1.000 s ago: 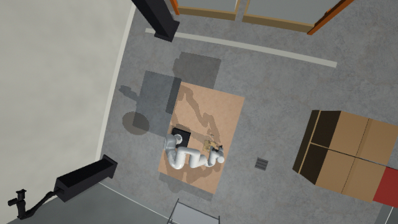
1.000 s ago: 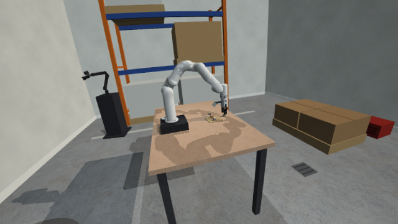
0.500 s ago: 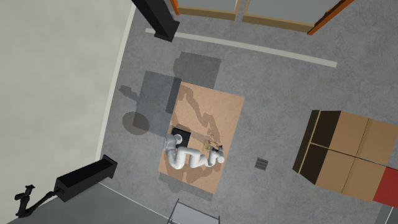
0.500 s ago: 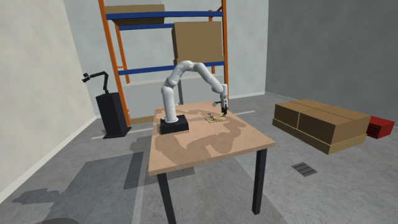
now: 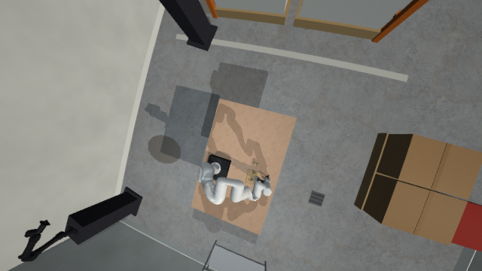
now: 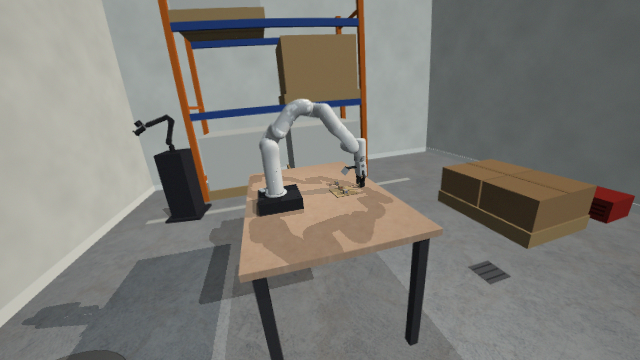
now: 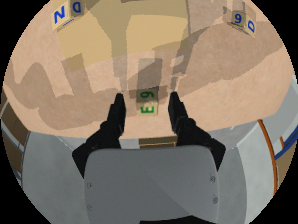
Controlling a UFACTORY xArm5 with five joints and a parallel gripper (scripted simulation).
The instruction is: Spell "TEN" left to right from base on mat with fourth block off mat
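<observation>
The tan mat lies 12 cm behind my hand, 5 cm to the right of it and 3 cm below it.
</observation>
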